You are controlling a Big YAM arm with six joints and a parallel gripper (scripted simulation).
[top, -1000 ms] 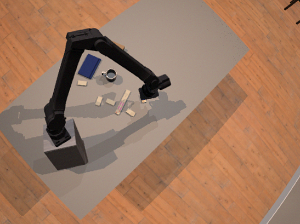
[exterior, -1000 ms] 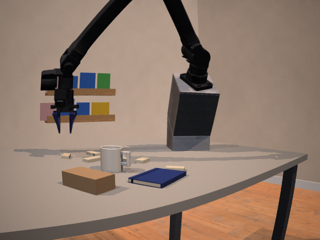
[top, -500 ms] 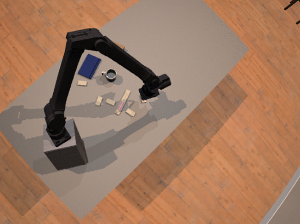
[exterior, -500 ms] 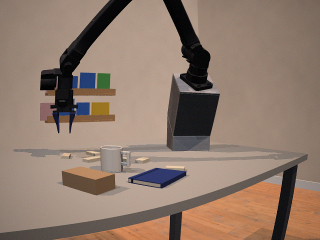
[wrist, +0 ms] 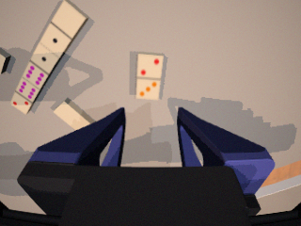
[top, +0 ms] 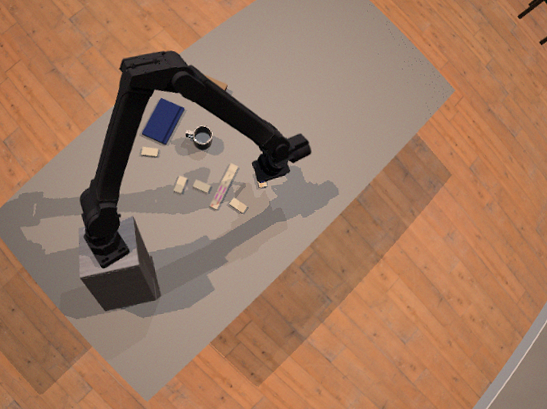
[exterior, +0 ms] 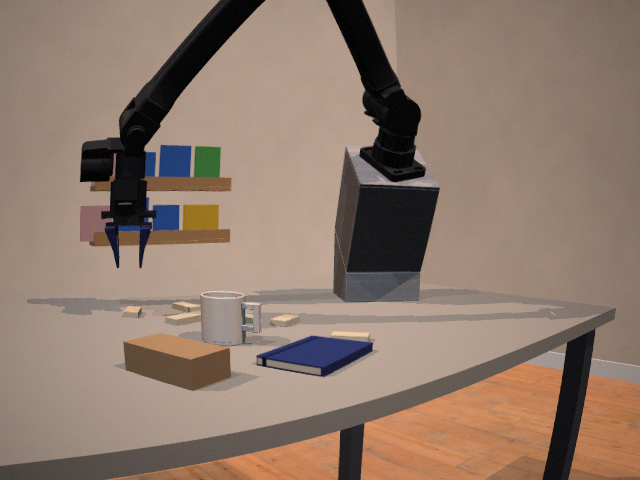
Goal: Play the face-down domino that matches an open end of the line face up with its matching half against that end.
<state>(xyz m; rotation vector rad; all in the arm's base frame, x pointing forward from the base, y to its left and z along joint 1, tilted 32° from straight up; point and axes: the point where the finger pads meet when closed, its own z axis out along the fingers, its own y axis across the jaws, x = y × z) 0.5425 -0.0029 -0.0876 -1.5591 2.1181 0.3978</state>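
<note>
My gripper is now 9 cm above the cream domino. From my hand the other things lie so: blue book (36 cm to the left, 18 cm behind, 9 cm below); brown box (37 cm to the left, 7 cm below, 2 cm ahead); white mug (22 cm to the left, 10 cm behind, 6 cm below).
</note>
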